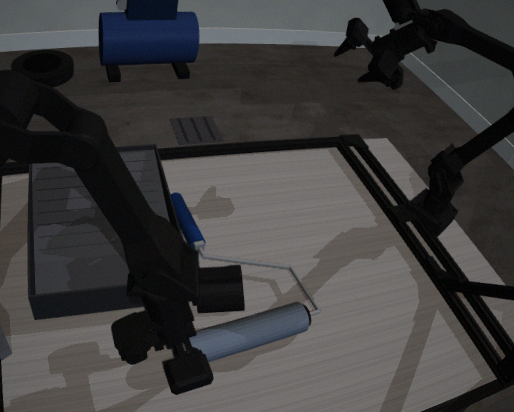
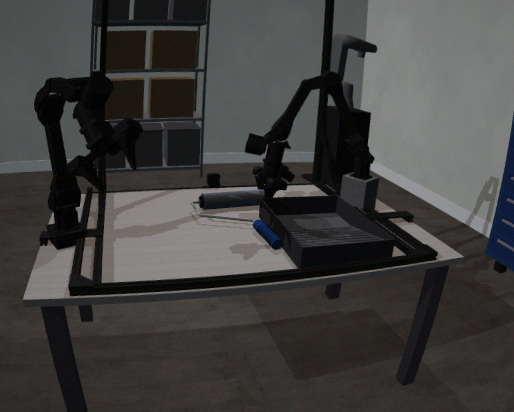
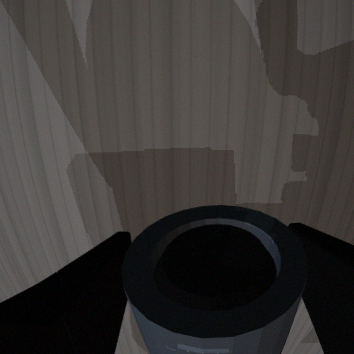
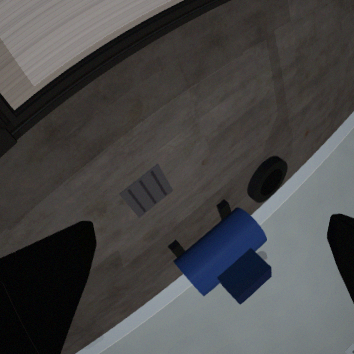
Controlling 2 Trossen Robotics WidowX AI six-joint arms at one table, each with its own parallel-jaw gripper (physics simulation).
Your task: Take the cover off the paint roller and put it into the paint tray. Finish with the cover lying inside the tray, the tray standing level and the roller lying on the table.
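Pixels of known places: left gripper, fingertip midpoint: [image 1: 179, 357] [image 3: 210, 240]; right gripper, fingertip midpoint: [image 1: 346, 67] [image 2: 118, 181] [image 4: 214, 231]; left arm's base at its link origin: [image 2: 361, 176]; right arm's base at its link origin: [image 1: 433, 206] [image 2: 66, 227].
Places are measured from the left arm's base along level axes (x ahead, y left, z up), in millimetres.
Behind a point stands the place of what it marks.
The paint roller's grey-blue cover [image 1: 260, 327] @(x 362, y -305, z -67 mm) [image 2: 225, 200] @(x 395, y -280, z -84 mm) [image 3: 215, 322] @(x 240, y -238, z -69 mm) is on the roller, low over the table; whether it touches the table is unclear. Its wire frame [image 1: 245, 260] @(x 475, y -183, z -93 mm) joins the cover's far end from my left gripper. The blue handle [image 1: 187, 220] @(x 461, y -43, z -84 mm) [image 2: 267, 235] @(x 493, y -9, z -92 mm) lies close beside the tray's wall. My left gripper [image 1: 187, 345] @(x 247, y -240, z -107 mm) [image 2: 270, 190] [image 3: 210, 240] @(x 247, y -240, z -107 mm) is shut on the cover's open end. The dark paint tray [image 1: 85, 306] @(x 192, y -68, z -97 mm) [image 2: 345, 255] @(x 445, y 219, z -87 mm) stands level, with no cover in it. My right gripper [image 1: 349, 66] @(x 927, y -63, z 132 mm) [image 2: 118, 179] @(x 927, y -63, z 132 mm) [image 4: 214, 231] @(x 927, y -63, z 132 mm) is open and empty, raised away from the roller.
A black rail frame [image 1: 250, 149] @(x 774, y 51, z -110 mm) [image 2: 225, 281] @(x 747, y 87, z -104 mm) runs along the table's edges. The tray sits inside its corner. Beyond the table, a blue tank [image 1: 150, 39] [image 4: 220, 252] and a tyre [image 1: 31, 75] [image 4: 256, 187] are on the floor.
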